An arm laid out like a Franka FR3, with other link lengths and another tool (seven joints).
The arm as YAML. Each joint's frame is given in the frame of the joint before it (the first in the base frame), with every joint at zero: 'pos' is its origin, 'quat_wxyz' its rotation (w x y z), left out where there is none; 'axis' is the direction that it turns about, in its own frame. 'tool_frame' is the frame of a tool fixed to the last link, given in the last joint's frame.
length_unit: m
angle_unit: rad
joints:
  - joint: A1
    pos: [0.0, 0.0, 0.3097]
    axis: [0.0, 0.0, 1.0]
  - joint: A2
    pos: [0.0, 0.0, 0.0]
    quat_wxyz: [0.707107, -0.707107, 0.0, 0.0]
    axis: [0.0, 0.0, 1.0]
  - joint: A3
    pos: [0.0, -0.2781, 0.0]
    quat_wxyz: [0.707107, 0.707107, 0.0, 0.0]
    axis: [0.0, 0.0, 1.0]
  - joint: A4
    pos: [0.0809, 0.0, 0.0]
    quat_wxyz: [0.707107, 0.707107, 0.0, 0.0]
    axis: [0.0, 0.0, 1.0]
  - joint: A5
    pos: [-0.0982, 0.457, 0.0]
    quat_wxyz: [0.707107, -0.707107, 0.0, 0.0]
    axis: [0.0, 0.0, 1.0]
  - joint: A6
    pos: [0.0, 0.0, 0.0]
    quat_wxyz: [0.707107, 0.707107, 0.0, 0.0]
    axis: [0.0, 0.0, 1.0]
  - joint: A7
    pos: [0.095, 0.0, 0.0]
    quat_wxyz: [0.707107, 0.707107, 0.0, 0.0]
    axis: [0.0, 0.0, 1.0]
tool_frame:
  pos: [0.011, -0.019, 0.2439]
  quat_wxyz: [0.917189, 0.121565, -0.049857, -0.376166]
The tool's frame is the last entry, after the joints.
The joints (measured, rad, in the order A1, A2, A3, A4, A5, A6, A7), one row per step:
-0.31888, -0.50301, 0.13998, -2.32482, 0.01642, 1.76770, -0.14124
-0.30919, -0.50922, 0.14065, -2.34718, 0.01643, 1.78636, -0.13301
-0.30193, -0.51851, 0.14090, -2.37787, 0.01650, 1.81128, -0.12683
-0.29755, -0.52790, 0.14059, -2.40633, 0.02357, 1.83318, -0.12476
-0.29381, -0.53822, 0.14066, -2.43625, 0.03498, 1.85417, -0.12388
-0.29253, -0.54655, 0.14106, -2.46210, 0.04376, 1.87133, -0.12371
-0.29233, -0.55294, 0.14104, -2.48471, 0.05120, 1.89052, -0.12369
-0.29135, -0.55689, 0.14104, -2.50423, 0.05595, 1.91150, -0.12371
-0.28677, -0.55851, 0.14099, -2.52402, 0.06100, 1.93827, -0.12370
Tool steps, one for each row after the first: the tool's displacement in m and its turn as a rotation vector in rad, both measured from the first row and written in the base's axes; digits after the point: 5 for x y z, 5 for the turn. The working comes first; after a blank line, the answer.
Tool pose at each row, in the base's axes (x y z in m, rotation vector in rad; the steps are taken from these numbers as rounded here):
0.48928, -0.07189, 0.32150, -2.71784, -1.00422, 0.24595
0.48853, -0.06743, 0.31375, -2.72007, -1.00732, 0.24408
0.48655, -0.06447, 0.30345, -2.72326, -1.00927, 0.24088
0.48430, -0.06159, 0.29424, -2.72084, -1.00832, 0.23259
0.48136, -0.05800, 0.28461, -2.71497, -1.00521, 0.22291
0.47827, -0.05594, 0.27592, -2.71050, -1.00065, 0.21729
0.47635, -0.05500, 0.26829, -2.70887, -0.99610, 0.20821
0.47557, -0.05432, 0.26138, -2.70955, -0.99508, 0.19839
0.47608, -0.05216, 0.25380, -2.71002, -0.99958, 0.18495

-0.00075, 0.00446, -0.00775, -0.00214, -0.00251, 0.00153
-0.00273, 0.00742, -0.01805, -0.00445, -0.00595, 0.00202
-0.00498, 0.01030, -0.02726, 0.00044, -0.00996, 0.00108
-0.00792, 0.01389, -0.03689, 0.00930, -0.01321, -0.00086
-0.01101, 0.01595, -0.04558, 0.01605, -0.01422, -0.00364
-0.01293, 0.01689, -0.05321, 0.02129, -0.01837, -0.00718
-0.01371, 0.01757, -0.06012, 0.02384, -0.02445, -0.00881
-0.01320, 0.01973, -0.06770, 0.02627, -0.03374, -0.00704

